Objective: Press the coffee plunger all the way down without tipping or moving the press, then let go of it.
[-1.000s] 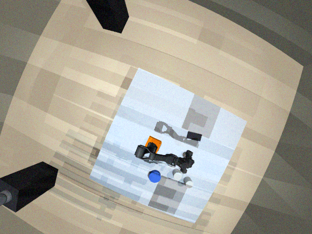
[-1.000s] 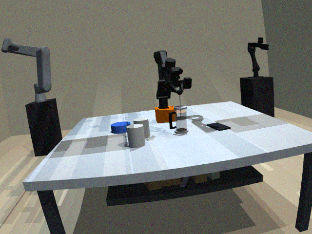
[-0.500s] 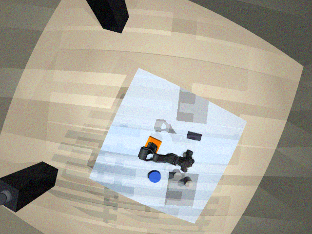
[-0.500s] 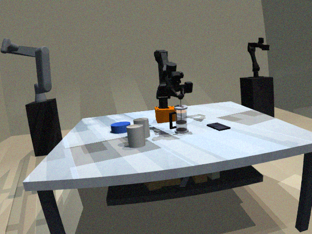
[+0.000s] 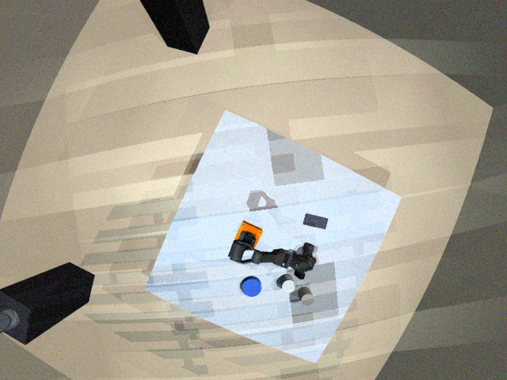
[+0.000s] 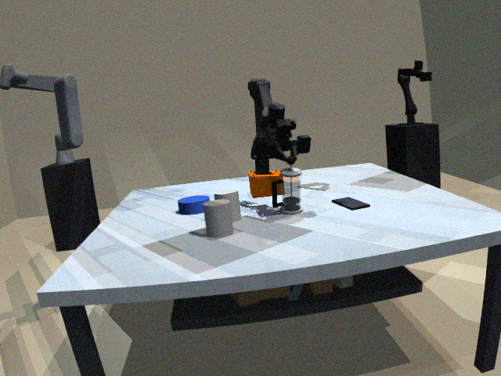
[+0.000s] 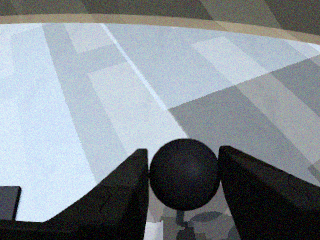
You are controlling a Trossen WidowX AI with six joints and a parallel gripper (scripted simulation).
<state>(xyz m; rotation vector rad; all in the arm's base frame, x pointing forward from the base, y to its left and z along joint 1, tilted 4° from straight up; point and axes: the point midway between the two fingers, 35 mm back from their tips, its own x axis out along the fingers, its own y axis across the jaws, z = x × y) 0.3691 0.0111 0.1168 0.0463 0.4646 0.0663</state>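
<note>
My gripper tip is now 2 cm past the coffee press, 2 cm to the left of it and 9 cm above it. From my gripper tip the other things lie so: flat black slab: 2 cm behind, 20 cm to the left, 18 cm below; then blue disc: 25 cm behind, 32 cm to the right, 16 cm below.
</note>
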